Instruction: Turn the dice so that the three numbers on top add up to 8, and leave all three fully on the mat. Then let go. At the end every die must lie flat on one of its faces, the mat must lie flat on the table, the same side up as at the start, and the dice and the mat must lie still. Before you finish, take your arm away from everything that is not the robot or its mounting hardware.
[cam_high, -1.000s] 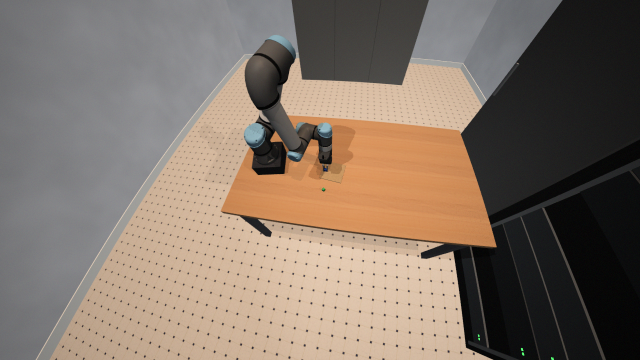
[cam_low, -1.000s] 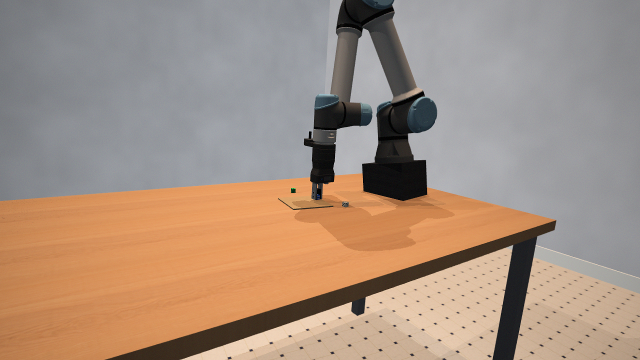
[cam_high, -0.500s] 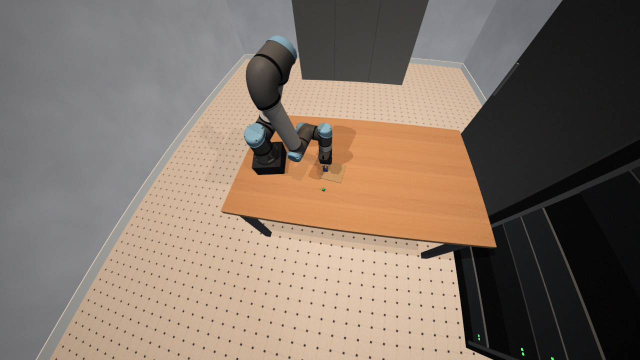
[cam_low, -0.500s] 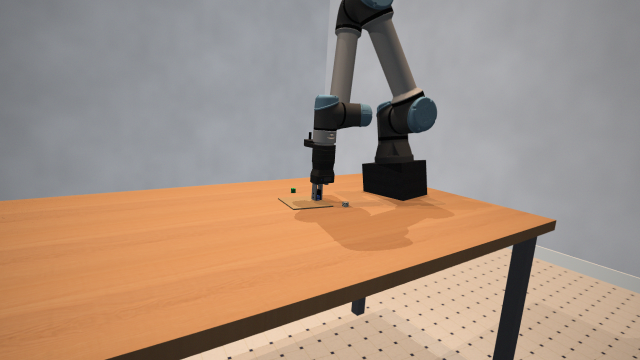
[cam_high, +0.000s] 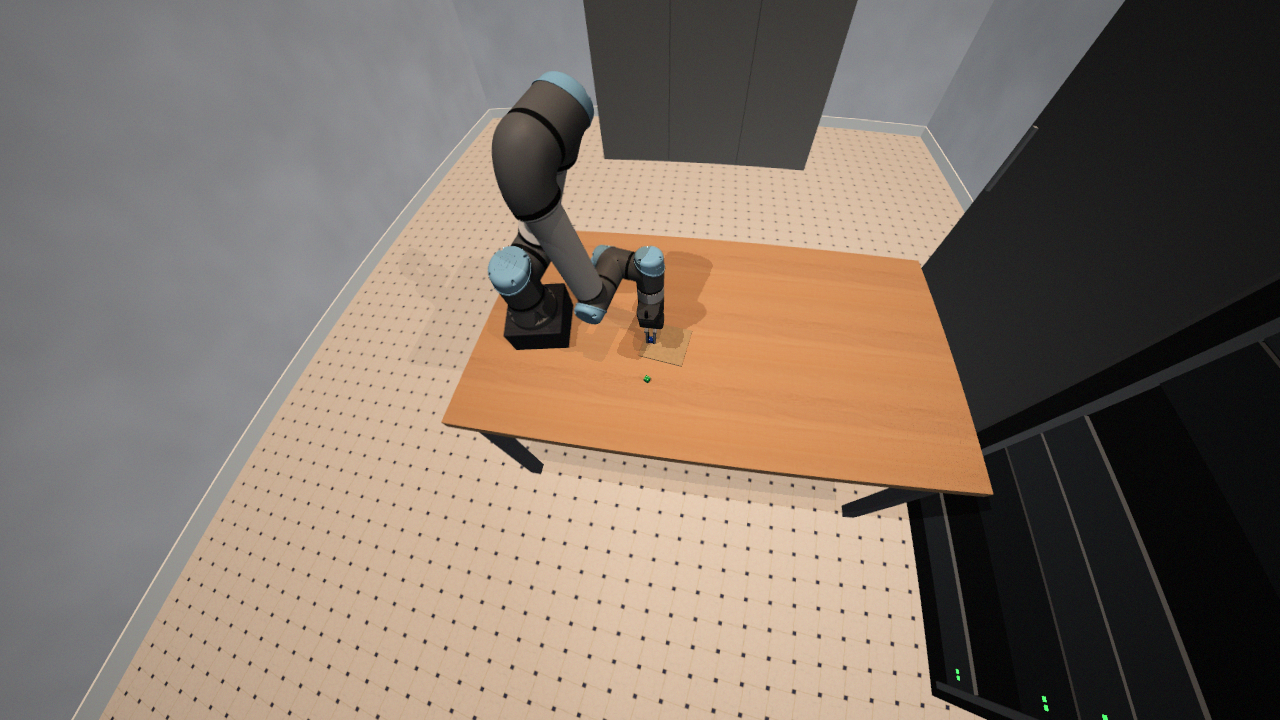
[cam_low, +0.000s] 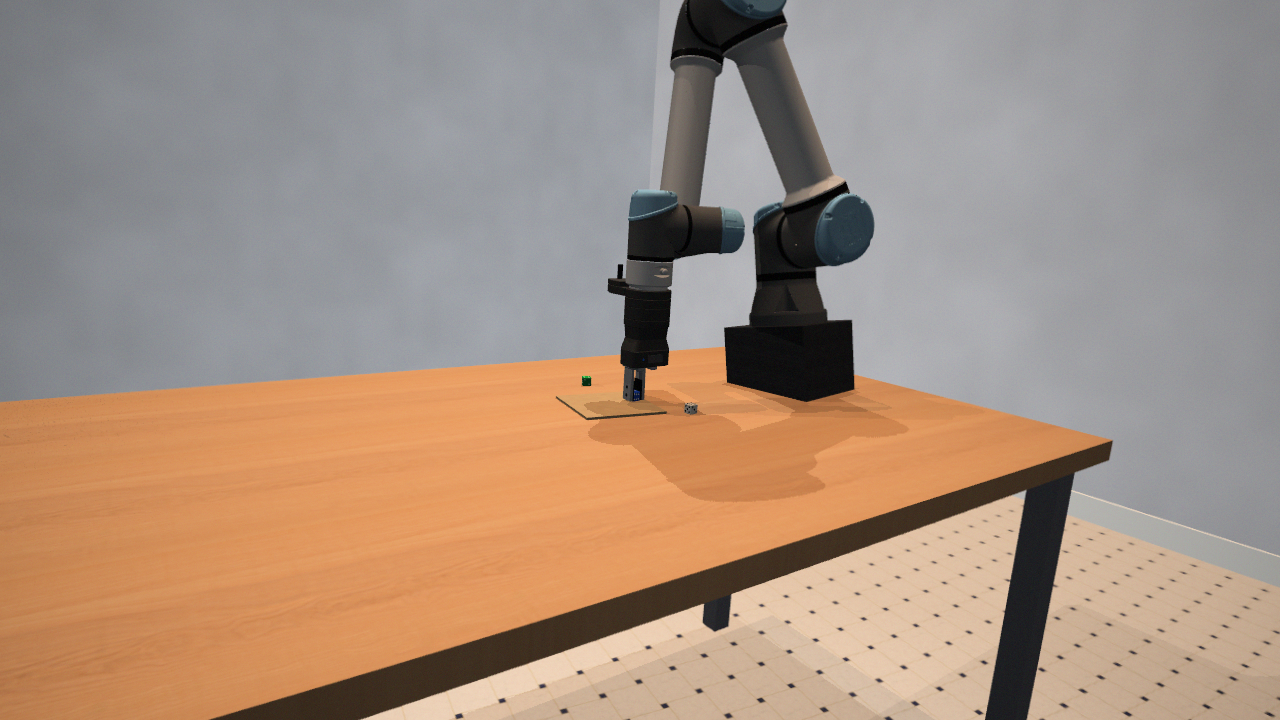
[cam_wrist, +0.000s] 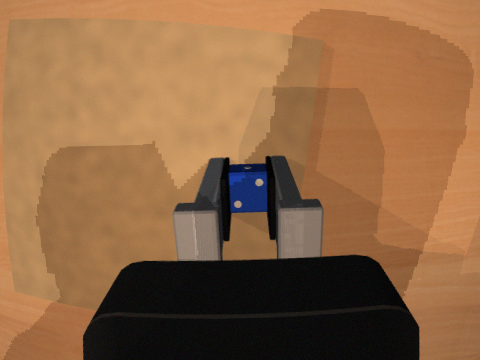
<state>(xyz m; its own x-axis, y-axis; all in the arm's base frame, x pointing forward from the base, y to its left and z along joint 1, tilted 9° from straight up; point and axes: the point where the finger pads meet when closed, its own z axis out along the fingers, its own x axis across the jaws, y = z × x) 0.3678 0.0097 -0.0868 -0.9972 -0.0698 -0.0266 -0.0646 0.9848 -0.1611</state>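
Right now my hand is 1 cm above the blue die. Round my hand: white die 9 cm to the left, 6 cm behind, 2 cm below; green die 14 cm to the right, 2 cm below, 2 cm ahead; mat 5 cm ahead, 2 cm below.
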